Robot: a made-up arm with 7 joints. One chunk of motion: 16 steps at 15 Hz.
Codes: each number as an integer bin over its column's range. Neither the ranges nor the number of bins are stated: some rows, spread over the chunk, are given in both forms.
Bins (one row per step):
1: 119 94 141 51 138 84 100
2: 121 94 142 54 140 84 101
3: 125 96 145 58 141 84 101
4: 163 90 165 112 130 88 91
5: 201 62 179 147 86 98 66
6: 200 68 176 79 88 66 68
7: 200 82 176 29 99 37 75
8: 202 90 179 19 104 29 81
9: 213 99 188 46 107 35 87
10: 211 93 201 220 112 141 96
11: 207 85 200 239 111 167 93
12: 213 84 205 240 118 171 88
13: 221 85 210 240 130 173 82
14: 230 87 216 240 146 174 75
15: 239 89 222 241 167 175 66
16: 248 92 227 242 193 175 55
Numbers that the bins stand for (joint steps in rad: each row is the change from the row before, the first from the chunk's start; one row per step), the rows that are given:
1: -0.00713 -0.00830 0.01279 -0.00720 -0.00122 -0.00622 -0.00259
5: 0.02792 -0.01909 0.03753 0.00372 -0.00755 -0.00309 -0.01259
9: 0.03305 -0.00661 0.04338 -0.00777 -0.00499 -0.01718 -0.00641
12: 0.03305 -0.01167 0.05445 0.01429 -0.00365 0.01322 -0.00612
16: 0.04801 -0.00897 0.06877 0.01452 0.00546 0.01412 -0.01582
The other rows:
2: -0.00628 -0.00830 0.01344 -0.00686 -0.00098 -0.00622 -0.00229
3: -0.00457 -0.00762 0.01539 -0.00640 -0.00086 -0.00622 -0.00229
4: 0.01167 -0.00965 0.02841 -0.00026 -0.00220 -0.00533 -0.00524
6: 0.02749 -0.01707 0.03557 -0.00402 -0.00730 -0.01025 -0.01200
7: 0.02749 -0.01235 0.03557 -0.00970 -0.00596 -0.01673 -0.00994
8: 0.02835 -0.00965 0.03753 -0.01084 -0.00536 -0.01852 -0.00818
10: 0.03219 -0.00864 0.05185 0.01202 -0.00438 0.00652 -0.00376
11: 0.03048 -0.01133 0.05120 0.01418 -0.00451 0.01233 -0.00465
13: 0.03647 -0.01133 0.05771 0.01429 -0.00220 0.01367 -0.00788
14: 0.04031 -0.01066 0.06161 0.01429 -0.00025 0.01389 -0.00994
15: 0.04416 -0.00998 0.06552 0.01441 0.00230 0.01412 -0.01259

